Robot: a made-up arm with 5 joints.
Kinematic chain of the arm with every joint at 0, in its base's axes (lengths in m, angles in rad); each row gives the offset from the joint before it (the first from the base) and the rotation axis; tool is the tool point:
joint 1: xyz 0 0 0.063 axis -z
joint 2: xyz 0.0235 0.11 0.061 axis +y
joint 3: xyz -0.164 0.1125 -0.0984 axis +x
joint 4: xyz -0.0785 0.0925 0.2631 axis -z
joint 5: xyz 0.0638 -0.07 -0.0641 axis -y
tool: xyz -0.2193 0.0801 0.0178
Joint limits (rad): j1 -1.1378..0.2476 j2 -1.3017..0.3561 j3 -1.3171..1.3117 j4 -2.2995..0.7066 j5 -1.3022..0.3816
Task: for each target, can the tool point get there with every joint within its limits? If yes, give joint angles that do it. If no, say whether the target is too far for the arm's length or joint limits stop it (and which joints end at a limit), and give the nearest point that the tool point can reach.
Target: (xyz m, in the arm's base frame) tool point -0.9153 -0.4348 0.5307
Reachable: no: too far | nearest point -0.5788 -0.0965 0.2821 | short by 0.538 m
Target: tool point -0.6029 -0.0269 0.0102
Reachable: yes | joints -1.0314 -0.4381 -0.8288 -0.1608 -0.4273
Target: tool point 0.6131 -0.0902 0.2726
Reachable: no: joint limits stop it (at a limit: joint 1, joint 2, joint 3, joint 5) | nearest point 0.0794 -0.1987 0.2897 | short by 0.545 m
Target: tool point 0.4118 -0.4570 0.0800
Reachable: no: joint limits stop it (at a limit: joint 1, joint 3, joint 4, joint 5) | nearest point 0.0544 -0.2564 0.0853 | short by 0.410 m
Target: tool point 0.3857 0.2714 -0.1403
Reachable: no: joint limits stop it (at a limit: joint 1, joint 2, joint 3, joint 4, joint 5) | nearest point 0.2687 0.3457 -0.2782 | short by 0.196 m
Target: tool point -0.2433 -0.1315 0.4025
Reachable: yes | joints -0.7062 0.2088 0.7129 -0.2367 -0.6273
